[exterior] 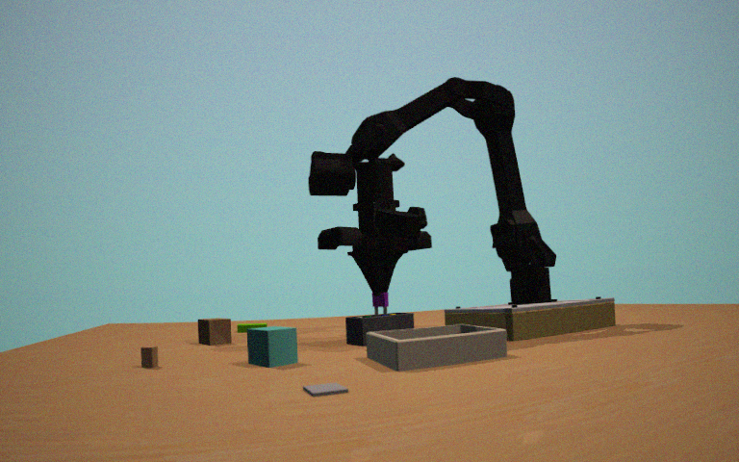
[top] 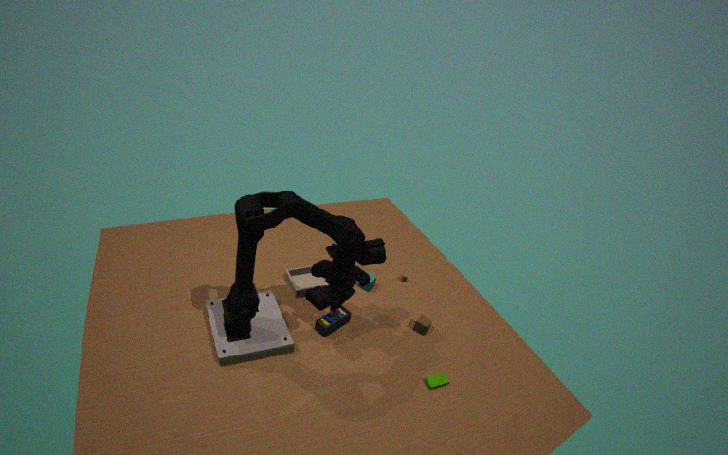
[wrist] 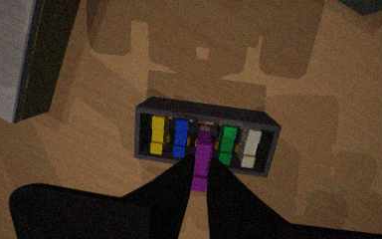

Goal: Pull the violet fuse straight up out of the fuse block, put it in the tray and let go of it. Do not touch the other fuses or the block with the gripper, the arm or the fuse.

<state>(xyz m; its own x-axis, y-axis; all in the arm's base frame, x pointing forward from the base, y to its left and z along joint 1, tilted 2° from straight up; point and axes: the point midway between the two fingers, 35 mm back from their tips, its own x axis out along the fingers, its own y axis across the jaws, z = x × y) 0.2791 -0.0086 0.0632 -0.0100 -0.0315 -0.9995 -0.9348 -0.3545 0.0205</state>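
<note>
The tray lies 19 cm to the left of my gripper tip and 7 cm below it. The rest, counted from my gripper tip: brown cube (25 cm ahead, 10 cm to the right, 5 cm below); then teal cube (18 cm ahead, 13 cm to the left, 5 cm below); then violet fuse (1 cm below).
</note>
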